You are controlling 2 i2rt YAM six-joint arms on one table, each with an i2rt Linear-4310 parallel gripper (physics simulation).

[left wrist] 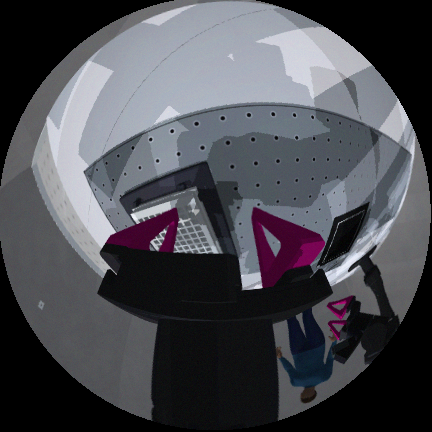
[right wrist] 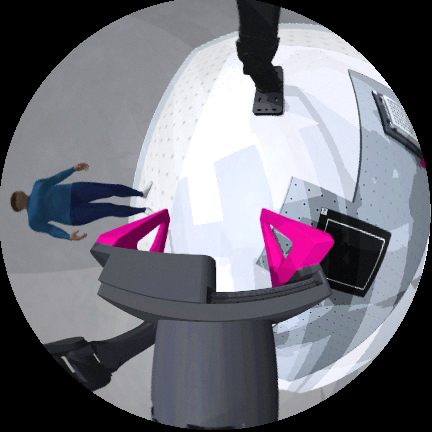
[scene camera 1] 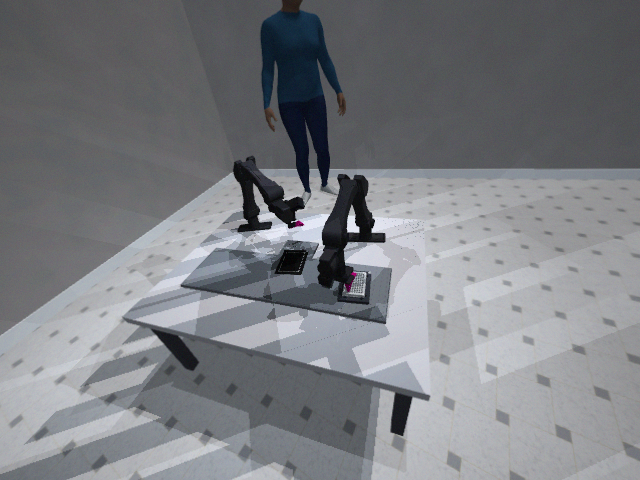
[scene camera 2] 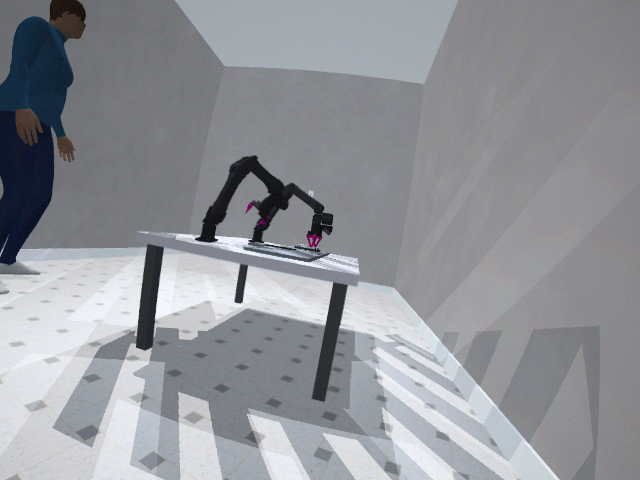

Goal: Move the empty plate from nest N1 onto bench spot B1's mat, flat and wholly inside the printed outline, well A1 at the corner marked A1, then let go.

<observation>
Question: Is my right gripper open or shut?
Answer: Open.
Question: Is my left gripper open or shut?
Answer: Open.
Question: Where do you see a black outlined mat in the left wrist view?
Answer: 345, 227
</observation>
